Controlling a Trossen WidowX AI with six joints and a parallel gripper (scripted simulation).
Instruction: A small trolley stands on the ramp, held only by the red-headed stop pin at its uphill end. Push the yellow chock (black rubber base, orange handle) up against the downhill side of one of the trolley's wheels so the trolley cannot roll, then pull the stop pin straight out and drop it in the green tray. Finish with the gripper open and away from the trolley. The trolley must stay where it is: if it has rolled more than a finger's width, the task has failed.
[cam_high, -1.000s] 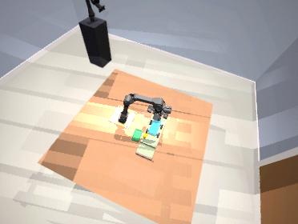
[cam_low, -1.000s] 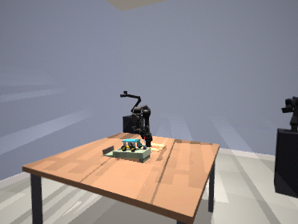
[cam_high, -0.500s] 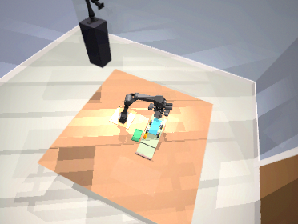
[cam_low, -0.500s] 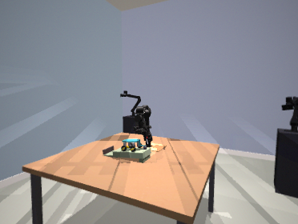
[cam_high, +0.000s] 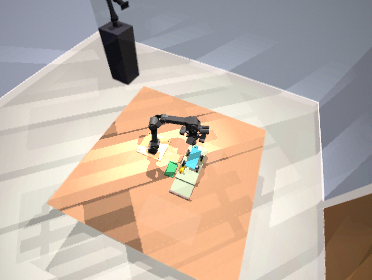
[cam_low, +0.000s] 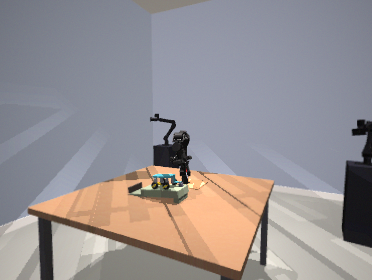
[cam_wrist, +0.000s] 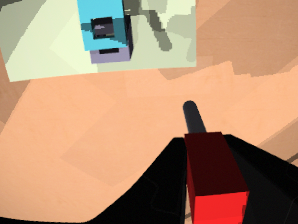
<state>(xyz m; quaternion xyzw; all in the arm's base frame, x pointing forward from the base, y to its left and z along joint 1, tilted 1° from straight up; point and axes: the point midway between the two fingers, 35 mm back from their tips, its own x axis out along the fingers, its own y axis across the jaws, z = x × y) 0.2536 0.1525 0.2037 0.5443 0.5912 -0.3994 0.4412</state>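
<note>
My gripper tip is 230 mm to the left of the green tray, 180 mm above it and 50 mm past it. Round my gripper tip: ramp 130 mm to the right, 130 mm below, 80 mm ahead; red-headed stop pin right at my gripper tip; blue trolley 130 mm to the right, 80 mm ahead, 70 mm below.
</note>
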